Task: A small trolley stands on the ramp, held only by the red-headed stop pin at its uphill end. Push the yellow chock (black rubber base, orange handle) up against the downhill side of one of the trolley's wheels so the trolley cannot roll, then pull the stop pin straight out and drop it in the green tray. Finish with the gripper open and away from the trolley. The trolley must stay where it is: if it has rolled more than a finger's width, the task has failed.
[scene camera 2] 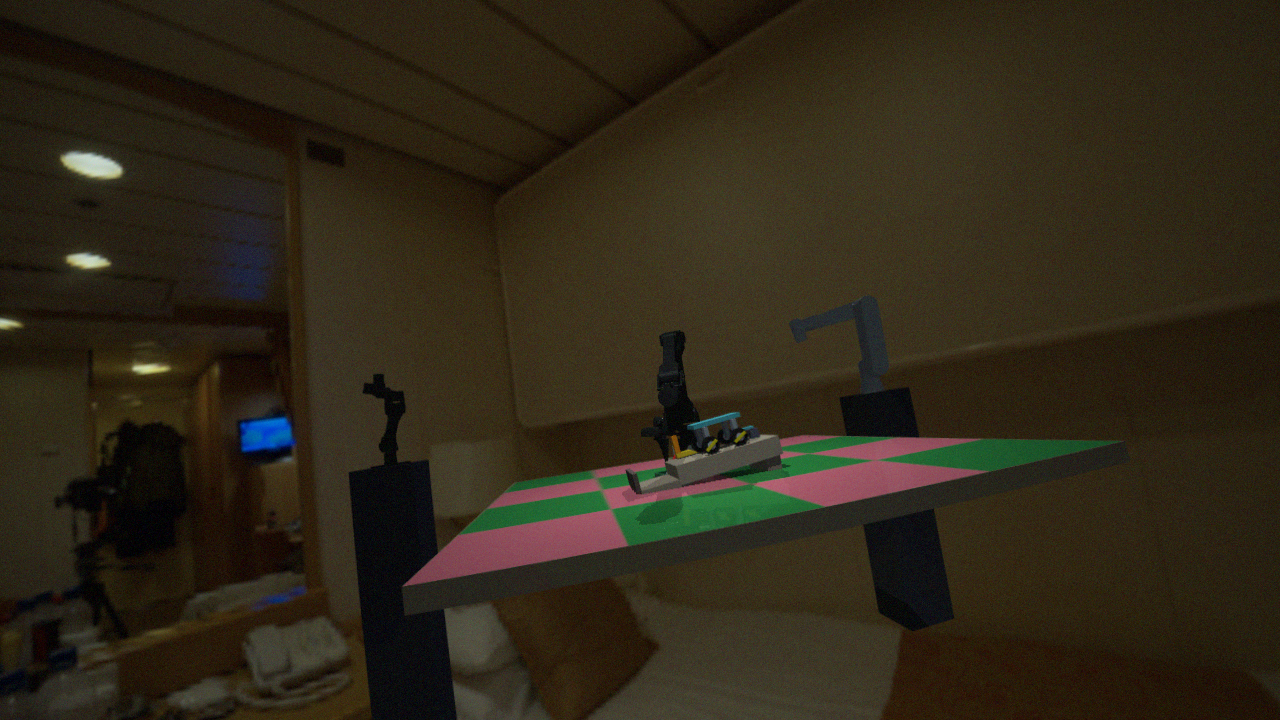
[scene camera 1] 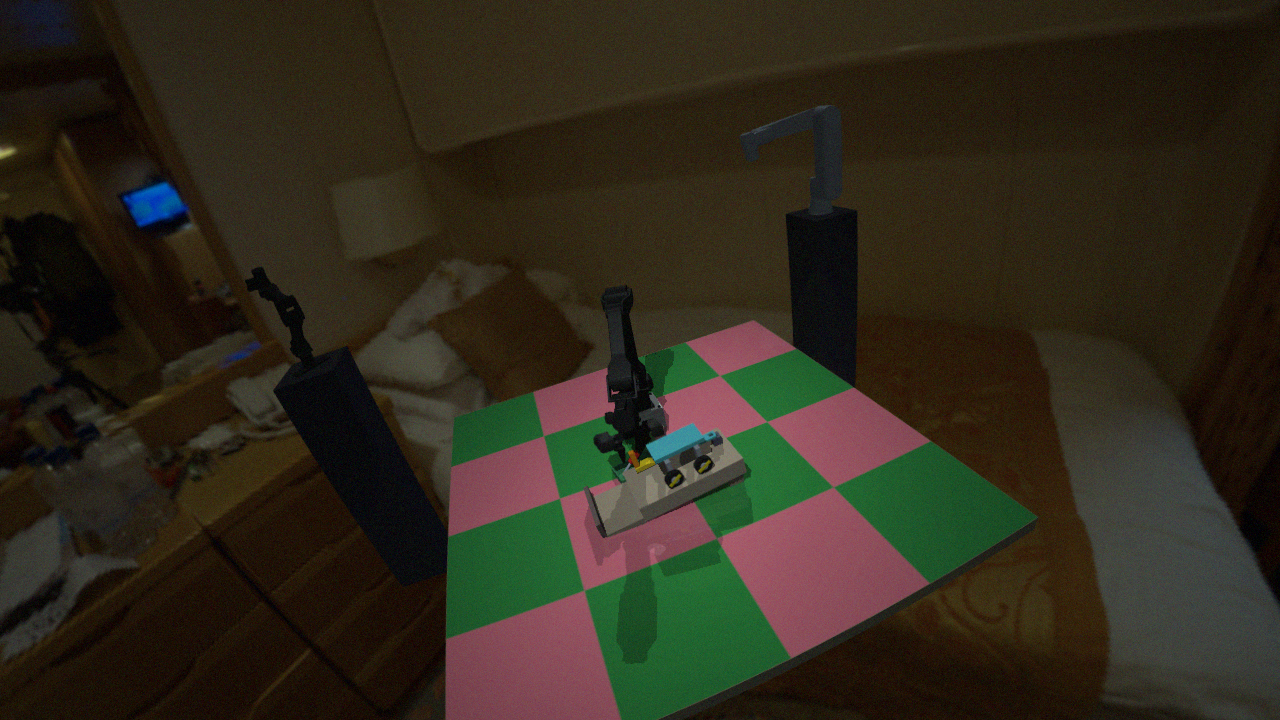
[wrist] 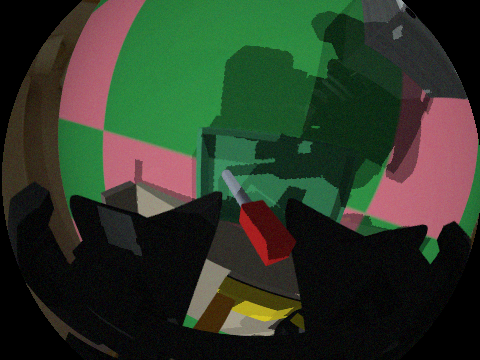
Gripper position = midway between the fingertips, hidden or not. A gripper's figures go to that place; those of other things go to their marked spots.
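A yellow chock (wrist: 251,301) is 12 cm from the lens, while my gripper (wrist: 254,202) is 10 cm from the lens. I see a red-headed stop pin (wrist: 273,242) that is 8 cm from the lens, so the red-headed stop pin is nearer to the lens than the yellow chock. The marked spots on the yellow chock and the red-headed stop pin are 5 cm apart.
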